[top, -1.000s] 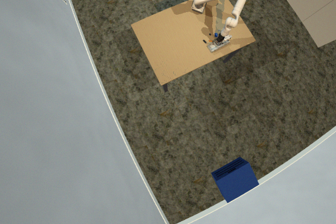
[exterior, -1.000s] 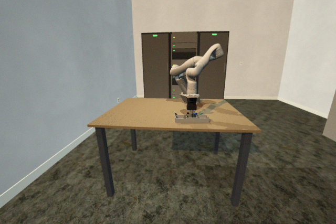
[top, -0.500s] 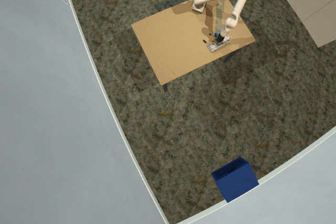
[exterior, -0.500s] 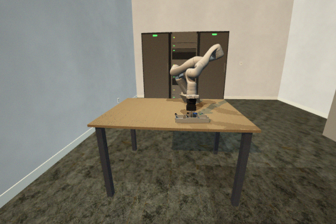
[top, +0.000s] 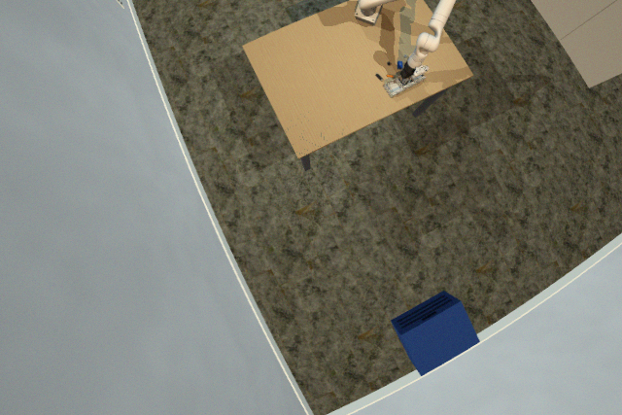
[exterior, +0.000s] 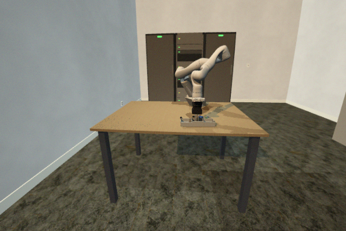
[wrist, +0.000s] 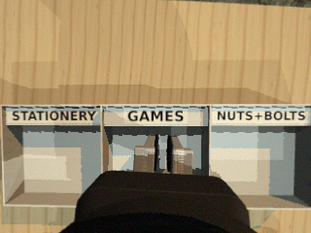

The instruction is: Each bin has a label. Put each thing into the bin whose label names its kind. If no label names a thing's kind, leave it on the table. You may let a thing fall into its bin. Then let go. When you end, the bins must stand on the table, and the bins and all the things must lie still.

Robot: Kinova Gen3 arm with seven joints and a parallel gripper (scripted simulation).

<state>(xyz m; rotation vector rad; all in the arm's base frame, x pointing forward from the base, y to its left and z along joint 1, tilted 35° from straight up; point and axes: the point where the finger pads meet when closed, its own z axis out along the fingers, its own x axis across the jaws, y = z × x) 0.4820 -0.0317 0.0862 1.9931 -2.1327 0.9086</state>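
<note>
My gripper is now 160 mm past the black part, 10 mm to the right of it and 30 mm above it. The rest, counted from my hand: blue 9V battery 100 mm behind, 50 mm to the left, 30 mm below; orange battery 90 mm behind, 40 mm to the right, 30 mm below; green die 90 mm behind, 110 mm to the left, 30 mm below.
</note>
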